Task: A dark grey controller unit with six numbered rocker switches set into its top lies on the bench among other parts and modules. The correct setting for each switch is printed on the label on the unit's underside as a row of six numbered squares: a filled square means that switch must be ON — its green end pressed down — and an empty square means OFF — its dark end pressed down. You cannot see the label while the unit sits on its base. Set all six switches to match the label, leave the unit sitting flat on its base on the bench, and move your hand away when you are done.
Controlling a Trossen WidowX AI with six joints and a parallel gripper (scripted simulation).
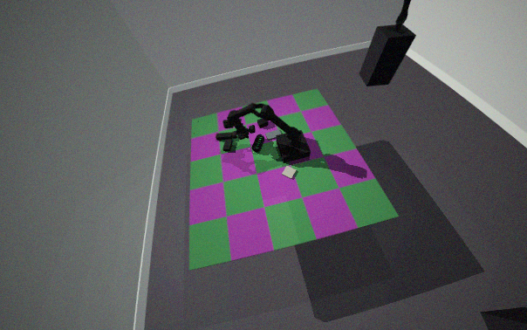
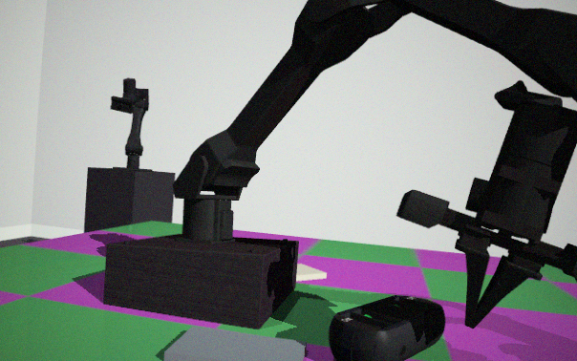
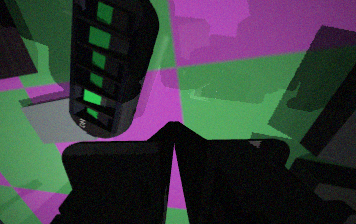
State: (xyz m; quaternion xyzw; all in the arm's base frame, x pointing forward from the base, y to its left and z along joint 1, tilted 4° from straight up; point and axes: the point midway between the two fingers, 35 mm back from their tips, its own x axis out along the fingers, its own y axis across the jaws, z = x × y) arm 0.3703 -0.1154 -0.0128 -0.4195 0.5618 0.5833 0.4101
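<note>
The flat grey plate is 21 cm behind my gripper tip, 5 cm to the right of it and 5 cm below it. Also, from my gripper tip: cream tile 31 cm to the left, 29 cm behind, 5 cm below.
</note>
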